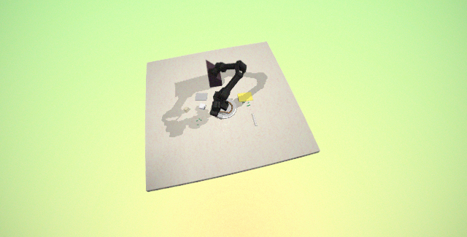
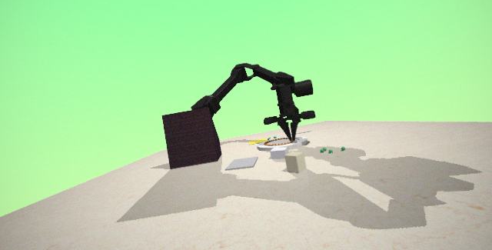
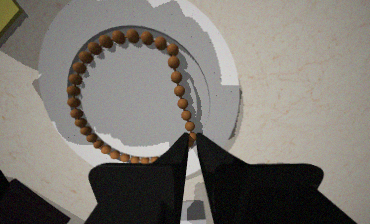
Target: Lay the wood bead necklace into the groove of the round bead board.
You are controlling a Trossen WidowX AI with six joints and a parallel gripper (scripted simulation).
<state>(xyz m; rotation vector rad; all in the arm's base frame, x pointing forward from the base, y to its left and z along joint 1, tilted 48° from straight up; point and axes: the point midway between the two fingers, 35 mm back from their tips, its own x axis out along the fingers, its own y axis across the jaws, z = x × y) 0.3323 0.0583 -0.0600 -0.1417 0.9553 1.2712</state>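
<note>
The round white bead board lies 30 mm behind my gripper tip, 50 mm to the left of it and 10 mm below it. The rest, counted from my gripper tip: cream cube 70 mm behind, 270 mm to the right; then yellow card 120 mm behind, 240 mm to the left, 20 mm below; then grey flat plate 190 mm behind, 130 mm to the right, 20 mm below.
</note>
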